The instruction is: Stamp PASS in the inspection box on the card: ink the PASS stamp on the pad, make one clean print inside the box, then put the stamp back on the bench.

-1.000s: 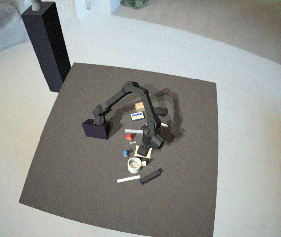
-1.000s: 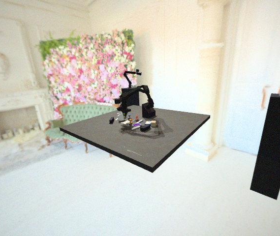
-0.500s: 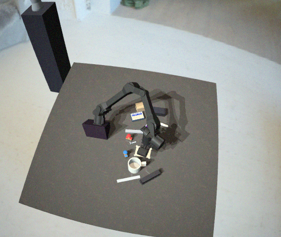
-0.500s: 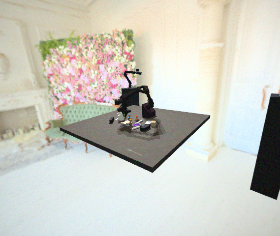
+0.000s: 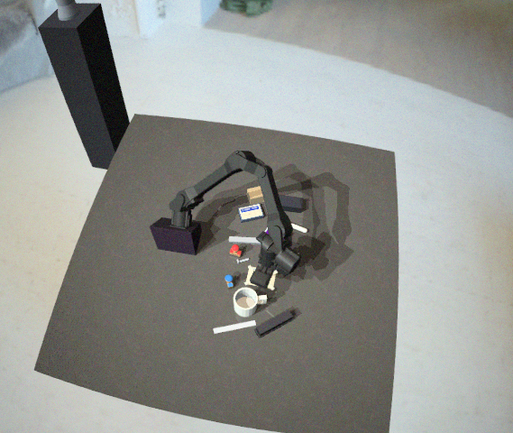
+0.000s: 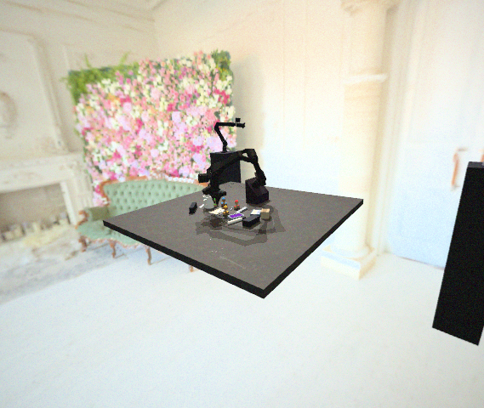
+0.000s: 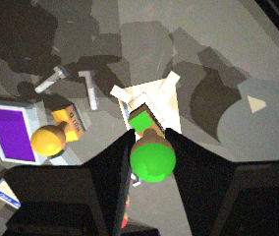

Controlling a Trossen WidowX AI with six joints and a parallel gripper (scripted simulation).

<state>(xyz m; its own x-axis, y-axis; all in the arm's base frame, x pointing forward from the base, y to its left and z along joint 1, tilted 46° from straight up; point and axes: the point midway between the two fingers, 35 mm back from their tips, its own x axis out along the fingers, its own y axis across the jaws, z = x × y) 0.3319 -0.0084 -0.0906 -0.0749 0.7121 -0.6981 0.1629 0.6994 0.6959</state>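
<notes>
The cream card lies 6 cm below my gripper tip and 2 cm behind it. The rest, counted from my gripper tip: mug (12 cm to the right, 3 cm behind, 2 cm below); orange-knobbed stamp (10 cm to the left, 4 cm below, 1 cm ahead); green-knobbed stamp (right at my gripper tip).
</notes>
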